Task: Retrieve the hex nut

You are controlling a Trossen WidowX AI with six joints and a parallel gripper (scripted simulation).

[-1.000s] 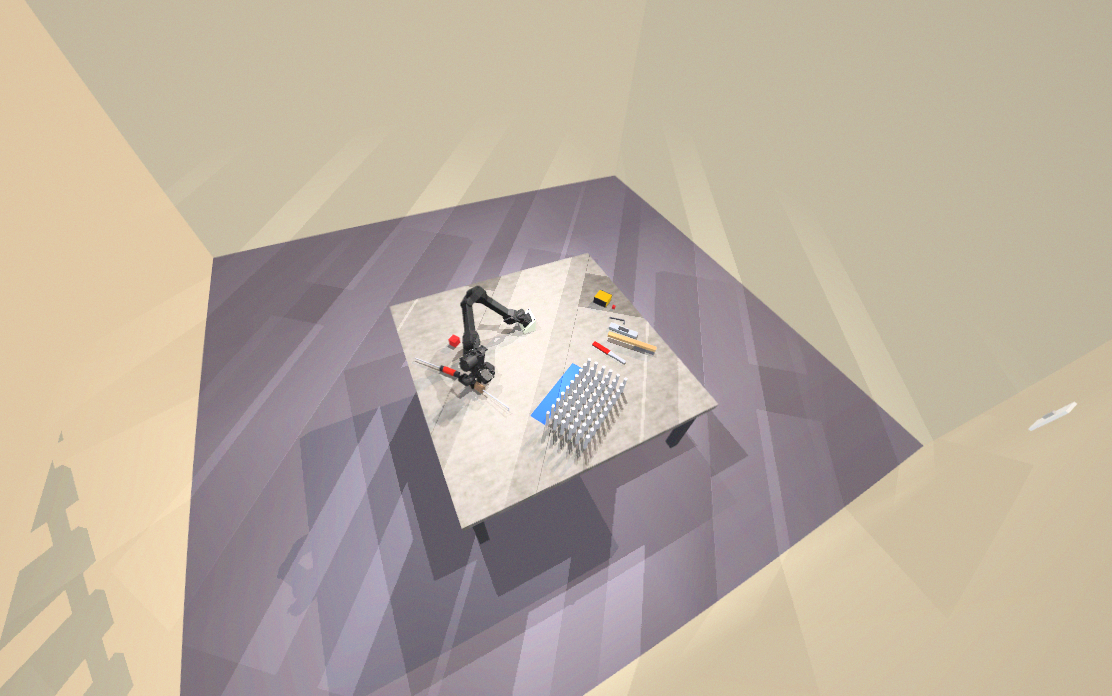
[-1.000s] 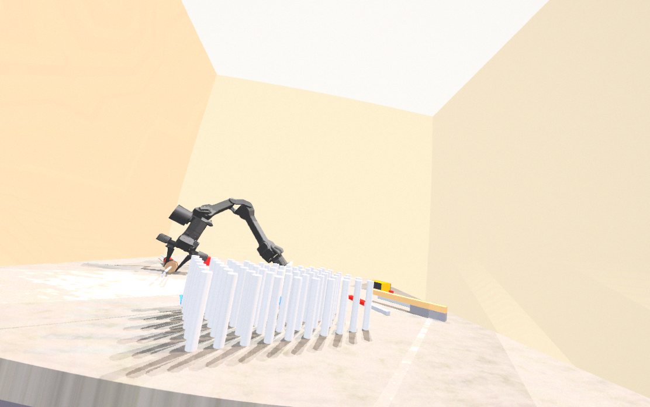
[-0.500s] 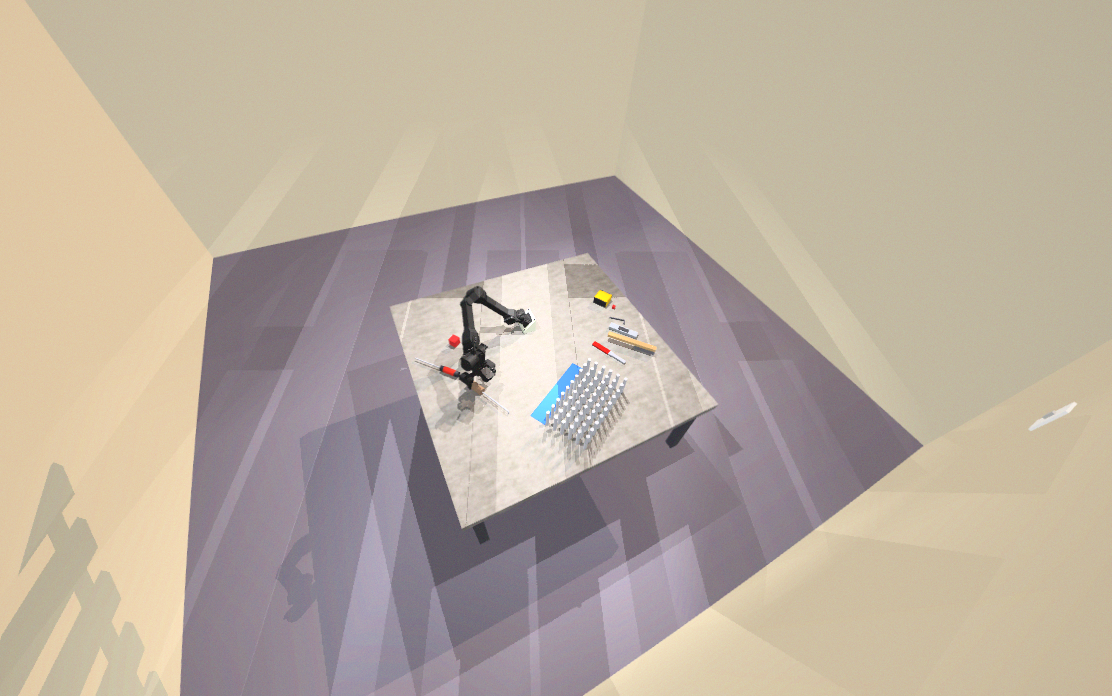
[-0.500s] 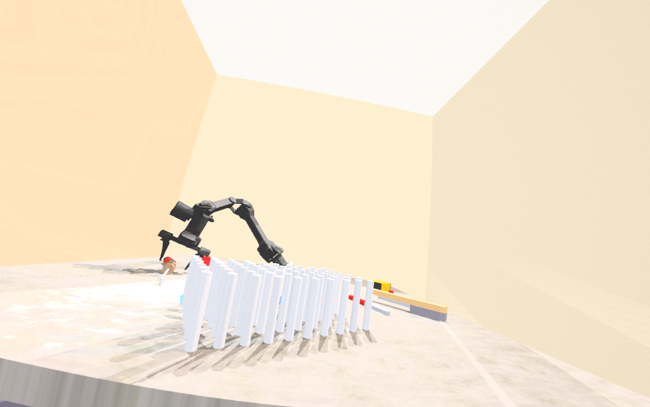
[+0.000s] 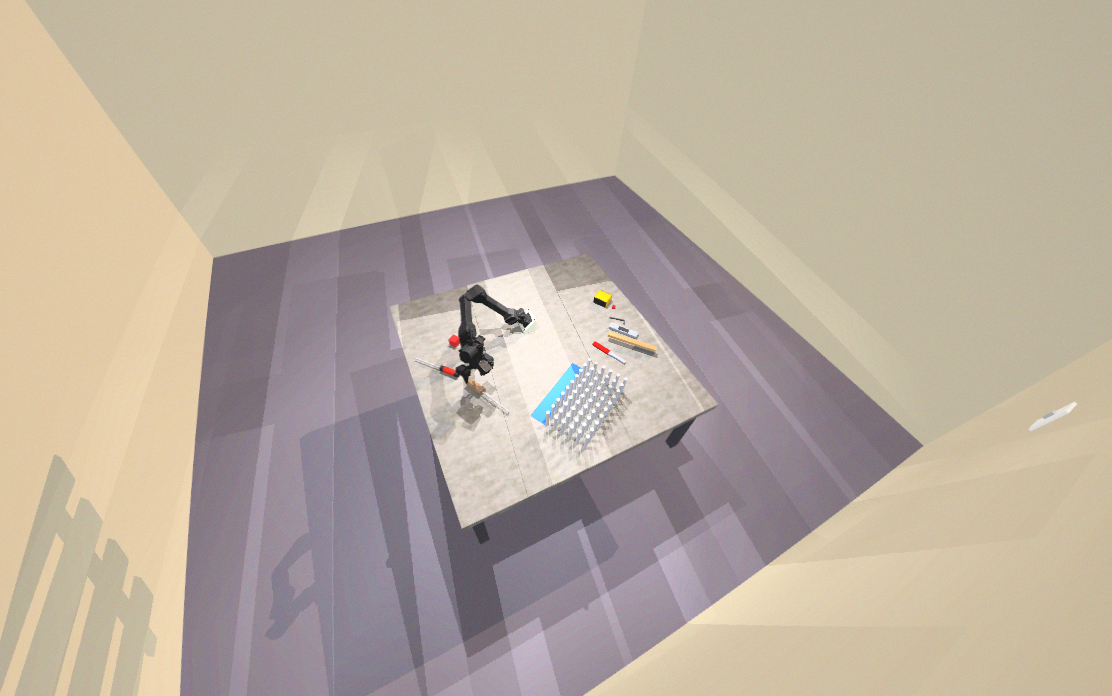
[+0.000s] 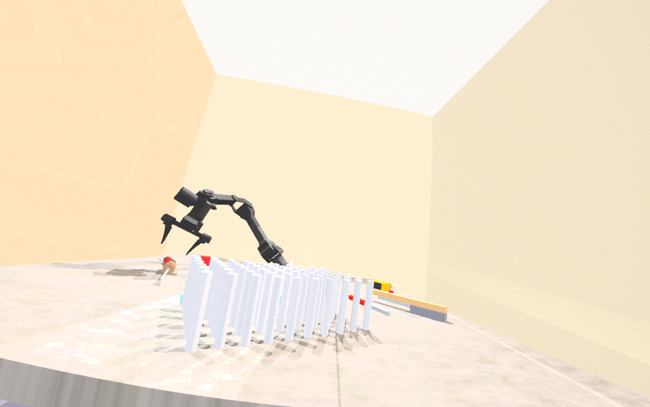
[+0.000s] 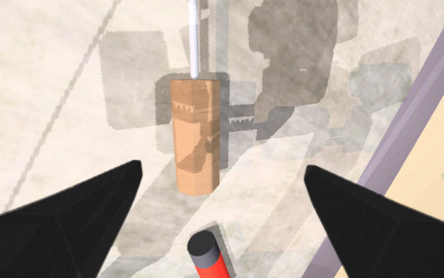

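The tool with pale metal rod is 90 mm ahead of my gripper tip, 60 mm to the left of it and 70 mm below it. Also, from my gripper tip: red-handled tool (10 mm ahead, 720 mm to the left, 80 mm below); then blue taped strip (150 mm ahead, 380 mm to the left, 80 mm below); then red block (310 mm behind, 40 mm to the right, 60 mm below).
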